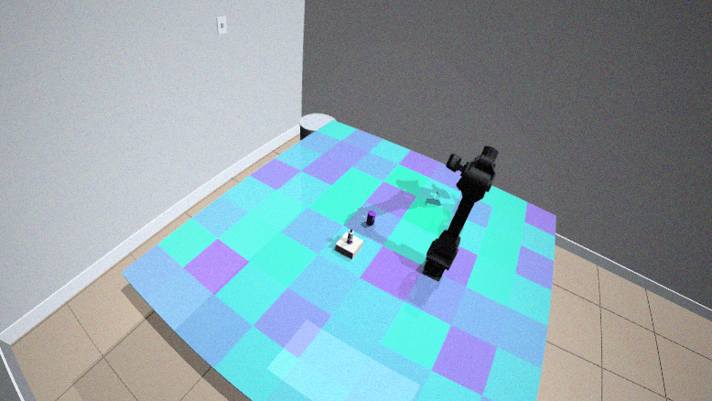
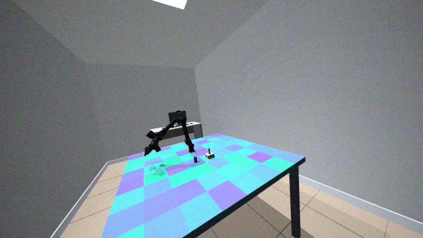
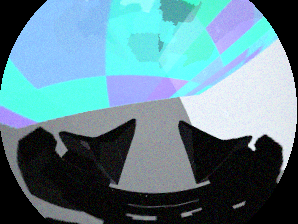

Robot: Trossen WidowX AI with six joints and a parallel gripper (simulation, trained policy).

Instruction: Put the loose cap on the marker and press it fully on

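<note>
Now: the purple cap 200 mm ahead of my gripper tip, 380 mm to the left of it and 100 mm below it. From my gripper tip the other things lie so: pale holder block (200 mm ahead, 530 mm to the left, 110 mm below).
</note>
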